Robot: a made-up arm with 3 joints. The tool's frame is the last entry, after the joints. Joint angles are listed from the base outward.
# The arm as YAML. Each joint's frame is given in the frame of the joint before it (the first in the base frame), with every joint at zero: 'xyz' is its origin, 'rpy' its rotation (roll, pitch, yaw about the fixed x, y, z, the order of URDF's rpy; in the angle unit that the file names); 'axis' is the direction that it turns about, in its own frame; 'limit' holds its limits. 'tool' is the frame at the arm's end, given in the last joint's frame.
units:
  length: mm
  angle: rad
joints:
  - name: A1
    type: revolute
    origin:
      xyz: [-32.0, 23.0, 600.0]
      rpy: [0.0, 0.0, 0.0]
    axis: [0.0, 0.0, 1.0]
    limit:
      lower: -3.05
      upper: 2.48
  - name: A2
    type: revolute
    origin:
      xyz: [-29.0, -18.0, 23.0]
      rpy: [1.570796, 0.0, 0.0]
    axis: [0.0, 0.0, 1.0]
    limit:
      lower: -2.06
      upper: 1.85
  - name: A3
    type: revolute
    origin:
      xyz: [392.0, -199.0, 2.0]
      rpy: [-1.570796, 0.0, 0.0]
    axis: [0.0, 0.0, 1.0]
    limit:
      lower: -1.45
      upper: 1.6
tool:
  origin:
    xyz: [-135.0, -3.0, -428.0]
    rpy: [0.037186, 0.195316, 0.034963]
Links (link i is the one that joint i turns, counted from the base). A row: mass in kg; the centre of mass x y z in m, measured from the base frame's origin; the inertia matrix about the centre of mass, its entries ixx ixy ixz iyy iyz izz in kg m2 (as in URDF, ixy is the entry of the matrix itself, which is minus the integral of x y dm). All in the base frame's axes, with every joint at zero. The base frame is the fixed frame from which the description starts. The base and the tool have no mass.
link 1: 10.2; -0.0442 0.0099 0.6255; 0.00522 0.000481 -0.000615 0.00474 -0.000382 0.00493
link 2: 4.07; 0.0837 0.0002 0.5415; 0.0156 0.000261 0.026 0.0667 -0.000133 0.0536
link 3: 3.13; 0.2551 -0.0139 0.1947; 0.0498 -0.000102 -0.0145 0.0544 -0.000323 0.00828
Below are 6 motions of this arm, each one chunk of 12 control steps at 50 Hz.
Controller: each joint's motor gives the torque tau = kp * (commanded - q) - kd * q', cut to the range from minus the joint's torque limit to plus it. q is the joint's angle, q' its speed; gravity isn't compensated. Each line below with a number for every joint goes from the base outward.
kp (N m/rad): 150 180 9
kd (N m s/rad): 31 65 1.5
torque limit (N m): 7.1 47 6
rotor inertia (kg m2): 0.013 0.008 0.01
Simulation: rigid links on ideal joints. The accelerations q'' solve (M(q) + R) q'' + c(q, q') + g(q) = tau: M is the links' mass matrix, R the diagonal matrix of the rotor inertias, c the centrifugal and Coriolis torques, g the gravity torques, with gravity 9.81 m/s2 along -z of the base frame. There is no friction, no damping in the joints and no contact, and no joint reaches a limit. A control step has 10 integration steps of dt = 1/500 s. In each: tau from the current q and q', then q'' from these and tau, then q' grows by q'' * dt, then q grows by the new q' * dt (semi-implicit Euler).
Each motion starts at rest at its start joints. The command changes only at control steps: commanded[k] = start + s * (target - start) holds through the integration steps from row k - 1 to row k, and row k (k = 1, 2, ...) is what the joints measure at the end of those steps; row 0 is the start. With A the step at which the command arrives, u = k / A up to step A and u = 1 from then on. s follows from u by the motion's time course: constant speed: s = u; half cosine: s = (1 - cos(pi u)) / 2; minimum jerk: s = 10 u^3 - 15 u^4 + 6 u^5; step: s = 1 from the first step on.
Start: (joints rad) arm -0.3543 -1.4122 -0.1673
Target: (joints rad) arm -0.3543 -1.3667 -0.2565
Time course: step
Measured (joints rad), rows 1 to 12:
1: -0.3539 -1.4091 -0.1715
2: -0.3537 -1.4036 -0.1780
3: -0.3536 -1.3976 -0.1851
4: -0.3536 -1.3917 -0.1922
5: -0.3537 -1.3861 -0.1990
6: -0.3538 -1.3809 -0.2055
7: -0.3539 -1.3759 -0.2114
8: -0.3540 -1.3713 -0.2170
9: -0.3541 -1.3669 -0.2220
10: -0.3542 -1.3628 -0.2266
11: -0.3542 -1.3590 -0.2308
12: -0.3543 -1.3554 -0.2346

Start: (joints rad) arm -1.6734 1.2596 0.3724
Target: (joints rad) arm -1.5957 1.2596 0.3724
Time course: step
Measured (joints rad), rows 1 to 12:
1: -1.6715 1.2568 0.3743
2: -1.6674 1.2518 0.3719
3: -1.6623 1.2465 0.3637
4: -1.6569 1.2410 0.3523
5: -1.6513 1.2357 0.3397
6: -1.6458 1.2306 0.3270
7: -1.6406 1.2257 0.3151
8: -1.6358 1.2210 0.3044
9: -1.6314 1.2166 0.2949
10: -1.6273 1.2124 0.2867
11: -1.6237 1.2084 0.2798
12: -1.6204 1.2047 0.2741

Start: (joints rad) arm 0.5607 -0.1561 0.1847
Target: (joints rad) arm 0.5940 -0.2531 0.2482
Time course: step
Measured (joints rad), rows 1 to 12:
1: 0.5641 -0.1607 0.1944
2: 0.5673 -0.1684 0.2054
3: 0.5698 -0.1766 0.2143
4: 0.5720 -0.1847 0.2213
5: 0.5741 -0.1923 0.2271
6: 0.5759 -0.1996 0.2320
7: 0.5775 -0.2064 0.2362
8: 0.5790 -0.2127 0.2400
9: 0.5804 -0.2187 0.2434
10: 0.5816 -0.2244 0.2466
11: 0.5828 -0.2296 0.2494
12: 0.5838 -0.2346 0.2521

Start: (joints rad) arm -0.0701 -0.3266 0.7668
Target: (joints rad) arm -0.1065 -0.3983 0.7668
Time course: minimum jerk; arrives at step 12
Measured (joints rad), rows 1 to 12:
1: -0.0696 -0.3284 0.7733
2: -0.0696 -0.3312 0.7821
3: -0.0699 -0.3342 0.7903
4: -0.0705 -0.3374 0.7976
5: -0.0715 -0.3409 0.8043
6: -0.0729 -0.3447 0.8106
7: -0.0746 -0.3489 0.8163
8: -0.0767 -0.3534 0.8214
9: -0.0791 -0.3581 0.8258
10: -0.0815 -0.3630 0.8294
11: -0.0838 -0.3678 0.8323
12: -0.0860 -0.3725 0.8344

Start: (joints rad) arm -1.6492 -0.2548 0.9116
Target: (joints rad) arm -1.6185 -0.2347 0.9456
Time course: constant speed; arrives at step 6
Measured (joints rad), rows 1 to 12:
1: -1.6484 -0.2568 0.9186
2: -1.6475 -0.2598 0.9274
3: -1.6464 -0.2627 0.9352
4: -1.6449 -0.2653 0.9421
5: -1.6431 -0.2677 0.9484
6: -1.6410 -0.2698 0.9545
7: -1.6389 -0.2716 0.9605
8: -1.6370 -0.2732 0.9662
9: -1.6352 -0.2747 0.9715
10: -1.6337 -0.2761 0.9764
11: -1.6322 -0.2775 0.9809
12: -1.6309 -0.2787 0.9849

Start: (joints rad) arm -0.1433 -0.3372 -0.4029
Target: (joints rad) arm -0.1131 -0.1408 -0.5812
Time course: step
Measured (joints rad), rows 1 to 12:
1: -0.1413 -0.3336 -0.4085
2: -0.1389 -0.3272 -0.4223
3: -0.1365 -0.3201 -0.4399
4: -0.1344 -0.3132 -0.4584
5: -0.1323 -0.3065 -0.4761
6: -0.1305 -0.3003 -0.4925
7: -0.1288 -0.2943 -0.5073
8: -0.1272 -0.2888 -0.5205
9: -0.1258 -0.2836 -0.5321
10: -0.1246 -0.2787 -0.5422
11: -0.1235 -0.2742 -0.5511
12: -0.1224 -0.2699 -0.5588

